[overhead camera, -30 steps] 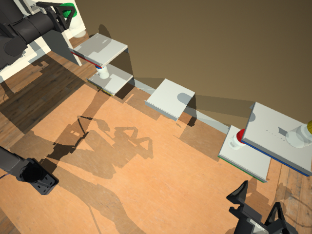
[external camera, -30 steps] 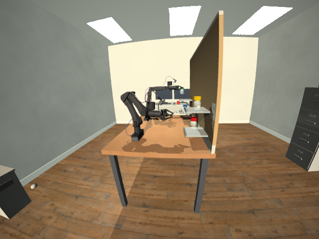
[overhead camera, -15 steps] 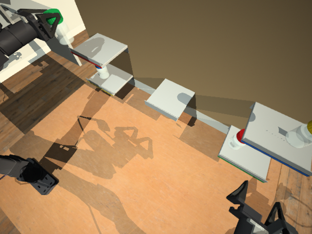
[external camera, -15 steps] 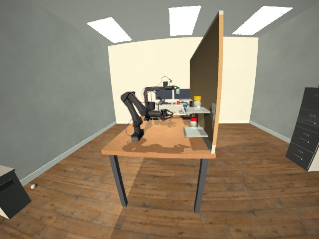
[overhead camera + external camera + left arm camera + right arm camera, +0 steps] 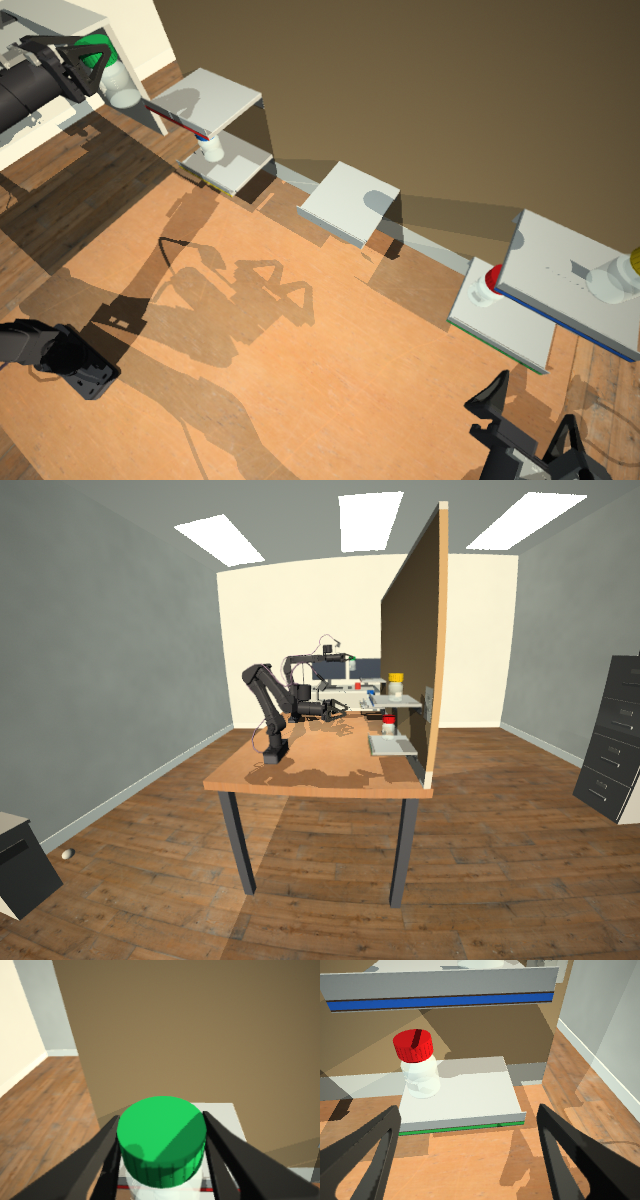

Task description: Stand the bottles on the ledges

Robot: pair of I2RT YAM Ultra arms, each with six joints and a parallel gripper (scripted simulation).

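My left hand is 5 cm above the green-capped bottle. Round my left hand: red-capped bottle 8 cm ahead, 77 cm to the right, 31 cm below; then blue-capped bottle 14 cm ahead, 31 cm below; then brown wall 21 cm ahead, 45 cm to the right, 1 cm below.
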